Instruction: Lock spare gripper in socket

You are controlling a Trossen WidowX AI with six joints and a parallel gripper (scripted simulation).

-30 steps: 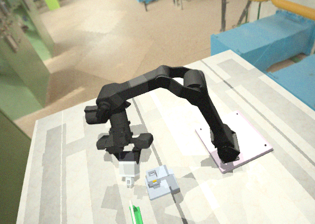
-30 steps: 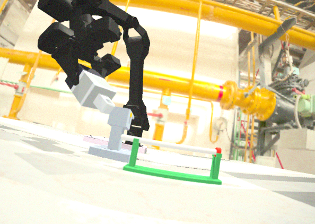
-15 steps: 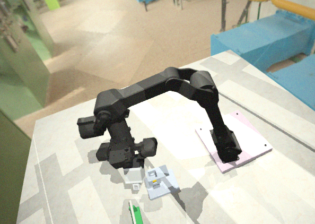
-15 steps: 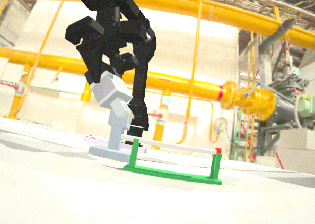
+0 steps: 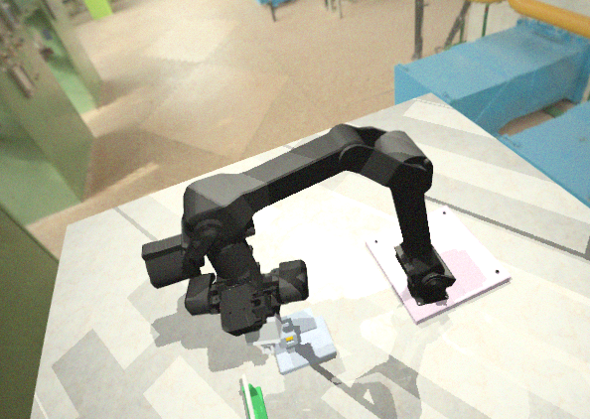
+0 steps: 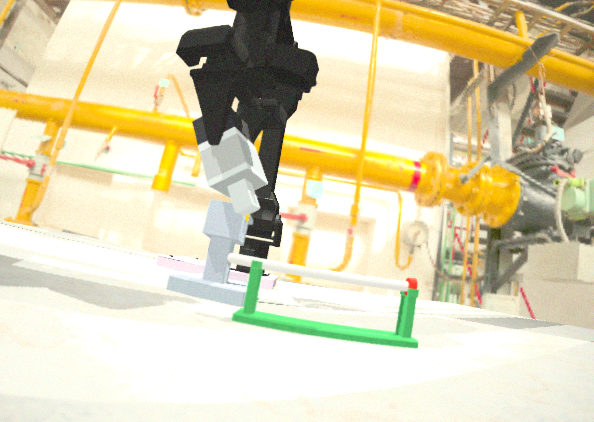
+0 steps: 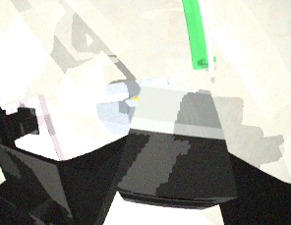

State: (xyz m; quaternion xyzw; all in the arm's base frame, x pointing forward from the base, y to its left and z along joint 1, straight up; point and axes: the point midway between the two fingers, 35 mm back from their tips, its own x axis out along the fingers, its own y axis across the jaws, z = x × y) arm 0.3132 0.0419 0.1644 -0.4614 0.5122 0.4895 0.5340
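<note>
My gripper tip is now 13 cm to the right of the green cradle, 13 cm above it and 5 cm short of it. Also, from my gripper tip: spare gripper 1 cm to the left, 1 cm below; then grey mount 10 cm below, 4 cm behind, 1 cm to the left.
</note>
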